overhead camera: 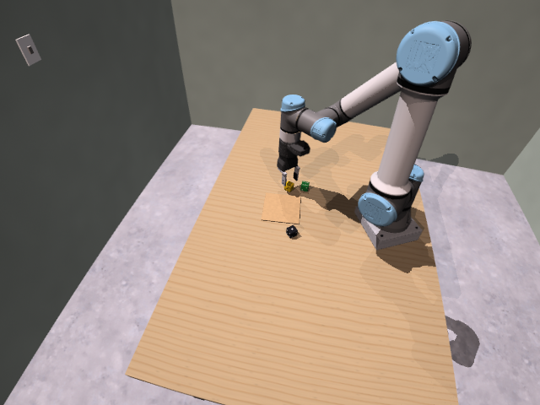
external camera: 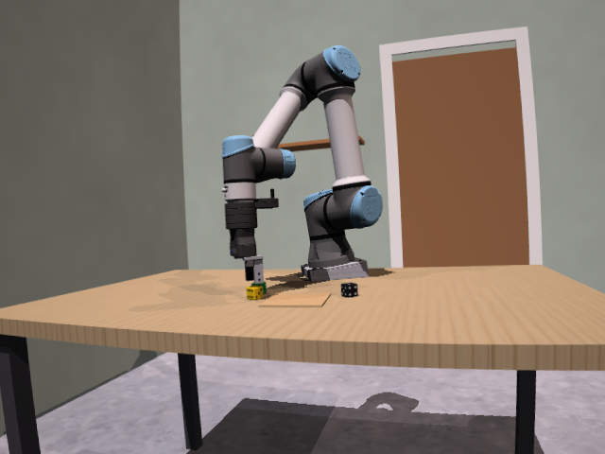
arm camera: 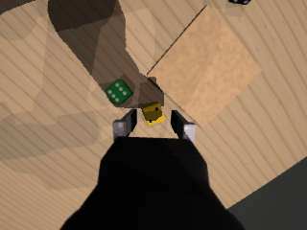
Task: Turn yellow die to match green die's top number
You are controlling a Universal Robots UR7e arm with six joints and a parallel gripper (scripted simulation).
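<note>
My hand is 4 cm above the yellow die. Also, from my hand: tan mat (10 cm to the left, 6 cm below, 3 cm ahead); green die (7 cm behind, 4 cm below); black die (23 cm to the left, 4 cm below).
</note>
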